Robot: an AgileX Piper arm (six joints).
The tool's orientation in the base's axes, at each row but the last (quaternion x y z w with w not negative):
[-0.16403, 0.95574, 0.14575, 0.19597]
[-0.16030, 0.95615, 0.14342, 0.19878]
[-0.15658, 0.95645, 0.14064, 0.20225]
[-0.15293, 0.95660, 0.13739, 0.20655]
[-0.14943, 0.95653, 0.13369, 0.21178]
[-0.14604, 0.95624, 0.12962, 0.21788]
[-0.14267, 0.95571, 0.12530, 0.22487]
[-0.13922, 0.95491, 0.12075, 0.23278]
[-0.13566, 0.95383, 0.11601, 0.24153]
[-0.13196, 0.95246, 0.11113, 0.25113]
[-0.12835, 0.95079, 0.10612, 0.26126]
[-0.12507, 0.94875, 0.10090, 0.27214]
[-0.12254, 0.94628, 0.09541, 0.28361]
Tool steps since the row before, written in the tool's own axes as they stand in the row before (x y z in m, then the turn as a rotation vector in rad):
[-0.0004, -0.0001, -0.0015, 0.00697, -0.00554, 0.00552]
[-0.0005, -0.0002, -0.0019, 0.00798, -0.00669, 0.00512]
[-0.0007, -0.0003, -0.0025, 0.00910, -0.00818, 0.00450]
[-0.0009, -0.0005, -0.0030, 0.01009, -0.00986, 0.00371]
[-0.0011, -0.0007, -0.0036, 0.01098, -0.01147, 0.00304]
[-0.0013, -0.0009, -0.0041, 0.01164, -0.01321, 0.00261]
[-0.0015, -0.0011, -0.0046, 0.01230, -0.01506, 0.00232]
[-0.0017, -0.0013, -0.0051, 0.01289, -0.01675, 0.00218]
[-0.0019, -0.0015, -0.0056, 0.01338, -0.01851, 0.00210]
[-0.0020, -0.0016, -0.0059, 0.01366, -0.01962, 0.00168]
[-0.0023, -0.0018, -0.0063, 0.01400, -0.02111, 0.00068]
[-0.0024, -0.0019, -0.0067, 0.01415, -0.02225, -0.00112]
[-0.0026, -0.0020, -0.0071, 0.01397, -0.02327, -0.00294]
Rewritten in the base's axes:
[-0.0001, -0.0005, 0.0015, -0.00220, -0.00490, -0.00899]
[-0.0001, -0.0007, 0.0018, -0.00280, -0.00633, -0.00931]
[-0.0001, -0.0009, 0.0024, -0.00345, -0.00817, -0.00956]
[-0.0001, -0.0012, 0.0029, -0.00400, -0.01020, -0.00963]
[-0.0001, -0.0015, 0.0035, -0.00447, -0.01209, -0.00975]
[-0.0001, -0.0018, 0.0040, -0.00461, -0.01398, -0.01000]
[-0.0002, -0.0021, 0.0045, -0.00469, -0.01593, -0.01038]
[-0.0002, -0.0024, 0.0050, -0.00470, -0.01767, -0.01082]
[-0.0003, -0.0026, 0.0055, -0.00460, -0.01944, -0.01127]
[-0.0005, -0.0028, 0.0058, -0.00468, -0.02066, -0.01121]
[-0.0005, -0.0030, 0.0063, -0.00499, -0.02240, -0.01075]
[-0.0008, -0.0031, 0.0066, -0.00566, -0.02397, -0.00948]
[-0.0010, -0.0032, 0.0071, -0.00616, -0.02537, -0.00800]

